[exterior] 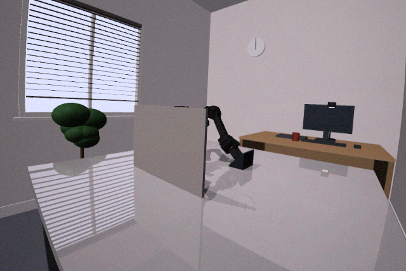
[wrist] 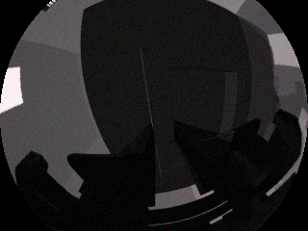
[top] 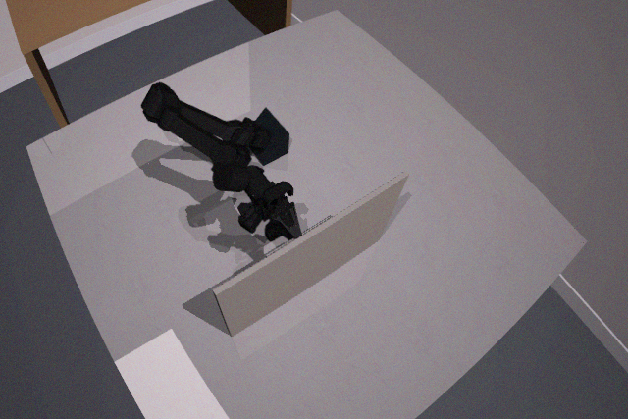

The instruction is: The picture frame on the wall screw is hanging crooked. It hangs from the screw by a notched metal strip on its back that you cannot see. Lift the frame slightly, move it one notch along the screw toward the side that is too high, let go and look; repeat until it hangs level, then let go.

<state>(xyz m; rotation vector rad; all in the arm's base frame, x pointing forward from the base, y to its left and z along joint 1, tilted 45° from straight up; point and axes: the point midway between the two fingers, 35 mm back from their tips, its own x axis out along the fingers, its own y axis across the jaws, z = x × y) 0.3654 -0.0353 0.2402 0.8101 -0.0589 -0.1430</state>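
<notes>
The picture frame lies 10 mm ahead of my gripper tip and 50 mm below it. The rest, counted from my gripper tip: beige wall panel 20 mm ahead, 20 mm to the left, 70 mm below.
</notes>
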